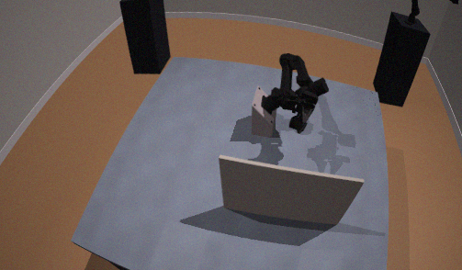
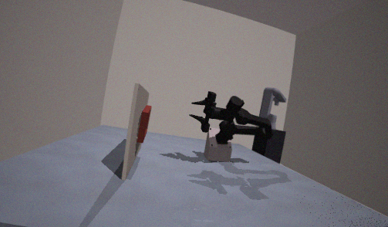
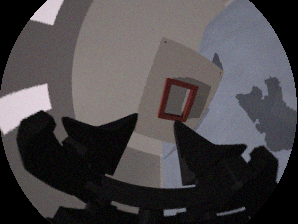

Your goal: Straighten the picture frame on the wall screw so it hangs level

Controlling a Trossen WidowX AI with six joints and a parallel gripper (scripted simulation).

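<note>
The picture frame lies 200 mm ahead of my gripper tip, 90 mm below it and 20 mm to the right of it. The rest, counted from my gripper tip: wall panel (210 mm ahead, 100 mm below, 10 mm to the right).
</note>
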